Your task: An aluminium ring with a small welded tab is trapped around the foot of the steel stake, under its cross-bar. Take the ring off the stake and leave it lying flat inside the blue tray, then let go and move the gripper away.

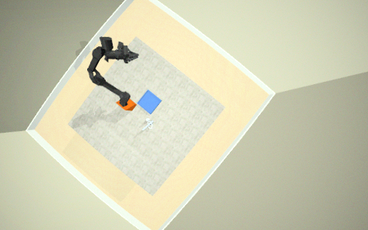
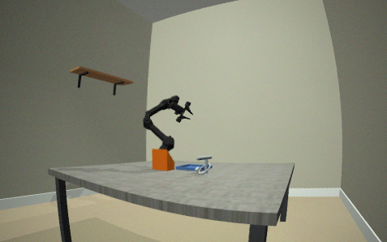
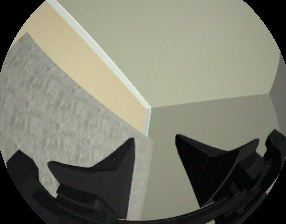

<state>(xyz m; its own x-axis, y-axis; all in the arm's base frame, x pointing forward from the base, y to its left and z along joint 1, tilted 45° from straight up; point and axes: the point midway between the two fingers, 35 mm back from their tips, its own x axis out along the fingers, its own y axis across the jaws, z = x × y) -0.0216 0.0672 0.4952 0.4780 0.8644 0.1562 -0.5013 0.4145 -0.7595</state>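
Right now my gripper tip is 410 mm to the left of the aluminium ring, 360 mm above it and 350 mm short of it. Round my gripper tip: blue tray (390 mm below, 240 mm to the right, 180 mm ahead).
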